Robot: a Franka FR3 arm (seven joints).
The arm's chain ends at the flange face. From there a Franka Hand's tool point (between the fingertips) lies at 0.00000 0.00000 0.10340 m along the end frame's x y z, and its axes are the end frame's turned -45 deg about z.
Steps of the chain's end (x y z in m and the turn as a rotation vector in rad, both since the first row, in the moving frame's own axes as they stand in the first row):
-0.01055, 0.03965, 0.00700, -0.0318, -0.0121, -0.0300
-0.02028, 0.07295, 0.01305, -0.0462, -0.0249, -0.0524
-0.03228, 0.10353, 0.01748, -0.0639, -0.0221, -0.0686
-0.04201, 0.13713, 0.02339, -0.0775, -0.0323, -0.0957
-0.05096, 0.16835, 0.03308, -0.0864, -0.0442, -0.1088
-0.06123, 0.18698, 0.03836, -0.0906, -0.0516, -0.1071
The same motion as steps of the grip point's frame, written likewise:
-0.03868, 0.02206, 0.00694, -0.0139, -0.0310, -0.0300
-0.07108, 0.03894, 0.01291, -0.0151, -0.0503, -0.0524
-0.10221, 0.05365, 0.01724, -0.0296, -0.0608, -0.0686
-0.13452, 0.07094, 0.02303, -0.0320, -0.0776, -0.0957
-0.16442, 0.08660, 0.03259, -0.0298, -0.0923, -0.1088
-0.18572, 0.09232, 0.03780, -0.0276, -0.1006, -0.1071

